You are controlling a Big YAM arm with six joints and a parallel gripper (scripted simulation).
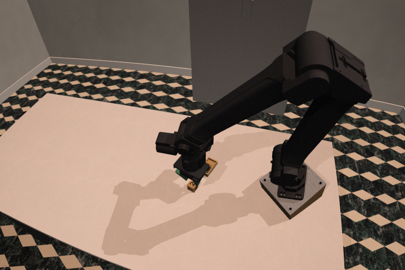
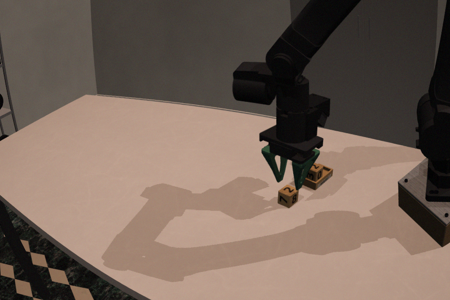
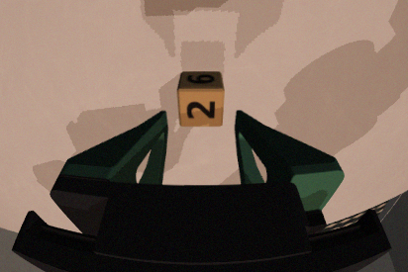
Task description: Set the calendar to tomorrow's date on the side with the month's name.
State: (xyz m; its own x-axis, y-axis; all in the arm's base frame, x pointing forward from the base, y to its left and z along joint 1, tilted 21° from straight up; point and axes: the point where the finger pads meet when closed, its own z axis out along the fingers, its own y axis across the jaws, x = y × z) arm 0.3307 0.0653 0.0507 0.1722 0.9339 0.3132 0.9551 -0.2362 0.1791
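The tray is 2 cm behind my hand, 10 cm to the right of it and 4 cm below it.
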